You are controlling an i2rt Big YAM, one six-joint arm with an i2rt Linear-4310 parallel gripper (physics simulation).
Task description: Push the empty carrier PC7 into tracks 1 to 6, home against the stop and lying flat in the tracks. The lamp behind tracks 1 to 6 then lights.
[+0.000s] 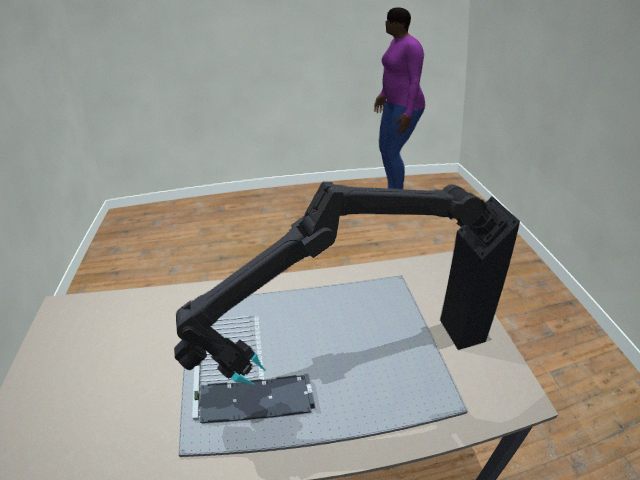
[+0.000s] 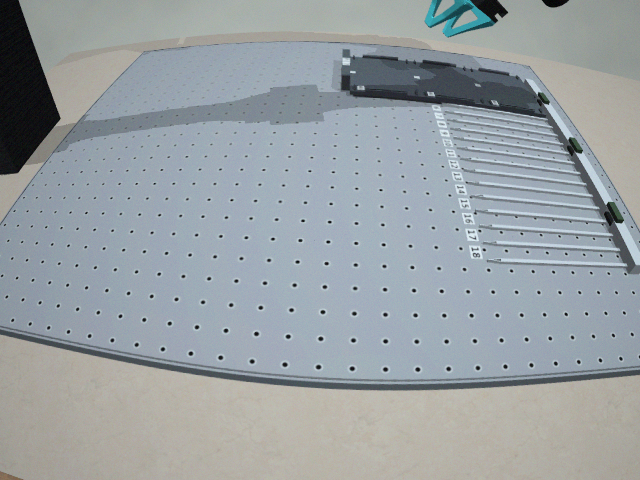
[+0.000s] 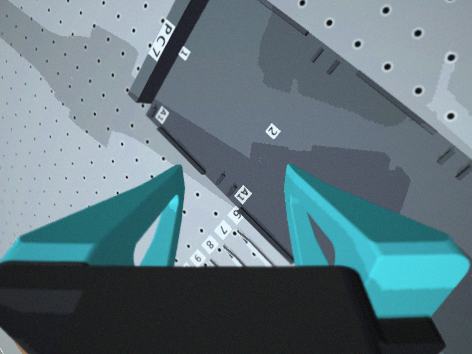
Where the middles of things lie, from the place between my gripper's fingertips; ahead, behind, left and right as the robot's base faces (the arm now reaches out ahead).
I see my gripper 90 mm above the carrier PC7 [image 2: 372, 76] and 30 mm short of it.
